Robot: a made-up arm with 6 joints. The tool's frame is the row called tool.
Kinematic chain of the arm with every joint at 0, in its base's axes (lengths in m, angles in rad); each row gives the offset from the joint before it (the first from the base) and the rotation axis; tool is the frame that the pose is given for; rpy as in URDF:
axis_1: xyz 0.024 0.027 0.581 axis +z
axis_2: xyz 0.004 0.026 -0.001 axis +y
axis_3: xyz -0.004 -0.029 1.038 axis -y
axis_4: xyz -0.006 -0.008 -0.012 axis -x
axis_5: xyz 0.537 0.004 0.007 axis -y
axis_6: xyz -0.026 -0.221 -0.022 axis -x
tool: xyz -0.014 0.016 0.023 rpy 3.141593 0 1.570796
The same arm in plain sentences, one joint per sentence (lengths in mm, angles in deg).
The arm has six revolute joints in a row. What follows holds with every joint at zero, and every direction is one of the base frame's.
The first joint lies 24 mm along +x and 27 mm along +y and 581 mm along +z from the base frame's origin and turns about +z.
The second joint lies 4 mm along +x and 26 mm along +y and 1 mm along -z from the first joint and turns about +y.
The third joint lies 4 mm along -x and 29 mm along -y and 1038 mm along +z from the second joint and turns about -y.
The fourth joint lies 6 mm along -x and 8 mm along -y and 12 mm along -z from the third joint and turns about -x.
The fifth joint lies 537 mm along +x and 4 mm along +y and 7 mm along +z from the fourth joint and turns about -y.
The sixth joint lies 26 mm along -x and 221 mm along -y and 22 mm along -z from the fifth joint and turns about -x.
The tool frame, which is the frame that the pose is given for, lies 14 mm along -x and 16 mm along +y and 23 mm along +z from the sixth joint; its axes are the base frame's turned by roll -180, pitch 0 and yaw 90 deg (as in URDF: about the fixed x, then y, then z).

